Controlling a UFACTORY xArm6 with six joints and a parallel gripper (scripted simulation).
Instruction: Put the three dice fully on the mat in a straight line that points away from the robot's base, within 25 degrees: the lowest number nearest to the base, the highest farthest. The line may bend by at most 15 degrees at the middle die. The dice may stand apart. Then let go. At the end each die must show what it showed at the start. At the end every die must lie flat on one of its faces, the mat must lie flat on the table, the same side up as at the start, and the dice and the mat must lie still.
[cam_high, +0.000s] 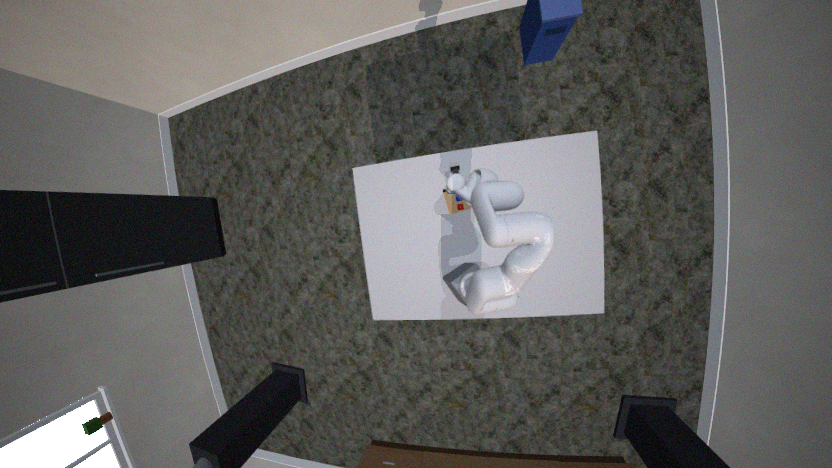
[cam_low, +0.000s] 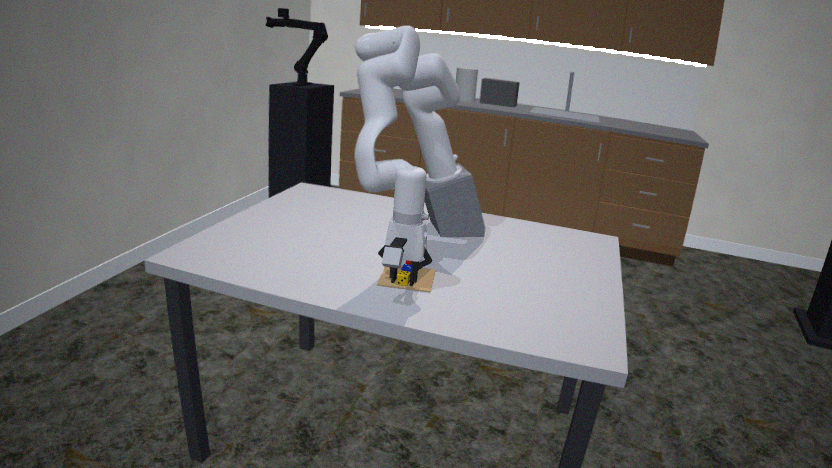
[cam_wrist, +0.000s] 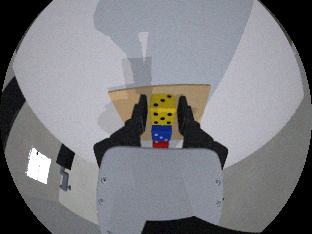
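Now: the yellow die 1 cm below my hand. The rest, counted from my hand: red die (9 cm behind, 2 cm to the right, 1 cm below); then blue die (5 cm behind, 1 cm to the right, 1 cm below); then tan mat (4 cm behind, 2 cm below, 1 cm to the right).
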